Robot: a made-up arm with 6 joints. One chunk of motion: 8 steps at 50 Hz.
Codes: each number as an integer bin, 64 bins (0 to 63) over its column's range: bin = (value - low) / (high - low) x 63, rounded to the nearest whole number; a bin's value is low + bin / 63 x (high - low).
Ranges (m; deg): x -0.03..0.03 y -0.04..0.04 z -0.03..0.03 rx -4..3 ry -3..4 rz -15..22
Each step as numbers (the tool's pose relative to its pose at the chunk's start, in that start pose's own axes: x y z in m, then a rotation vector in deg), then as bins.
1 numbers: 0.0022 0.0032 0.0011 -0.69 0.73 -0.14
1 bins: 34 34 33 30 34 25
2 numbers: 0.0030 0.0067 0.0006 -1.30 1.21 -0.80
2 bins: 35 37 32 24 38 24
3 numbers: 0.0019 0.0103 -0.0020 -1.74 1.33 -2.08
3 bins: 33 40 29 20 39 22
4 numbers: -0.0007 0.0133 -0.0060 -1.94 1.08 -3.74
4 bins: 31 42 25 19 37 19
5 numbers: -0.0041 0.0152 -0.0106 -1.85 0.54 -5.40
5 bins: 27 43 20 19 32 16
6 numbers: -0.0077 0.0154 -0.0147 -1.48 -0.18 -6.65
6 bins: 23 44 16 23 25 14
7 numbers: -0.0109 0.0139 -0.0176 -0.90 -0.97 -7.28
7 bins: 20 42 13 28 18 13
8 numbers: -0.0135 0.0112 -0.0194 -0.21 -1.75 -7.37
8 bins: 17 40 11 34 11 13
